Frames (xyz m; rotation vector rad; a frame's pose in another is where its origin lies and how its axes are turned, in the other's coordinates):
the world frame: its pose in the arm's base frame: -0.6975 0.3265 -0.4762 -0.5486 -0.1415 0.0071
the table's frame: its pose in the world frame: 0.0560 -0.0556 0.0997 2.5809 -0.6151 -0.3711
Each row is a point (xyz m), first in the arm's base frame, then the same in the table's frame.
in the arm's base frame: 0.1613 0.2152 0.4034
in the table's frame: 0.9381 0.2796 -0.5497
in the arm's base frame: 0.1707 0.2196 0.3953
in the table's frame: 0.9423 0.2672 -0.5508
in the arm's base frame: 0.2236 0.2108 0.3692
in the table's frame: 0.9856 0.2272 -0.5419
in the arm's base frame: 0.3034 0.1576 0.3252
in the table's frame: 1.0678 0.1807 -0.4947
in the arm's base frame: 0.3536 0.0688 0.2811
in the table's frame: 1.1405 0.1630 -0.4126
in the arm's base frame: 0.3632 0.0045 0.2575
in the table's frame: 1.1721 0.1687 -0.3513
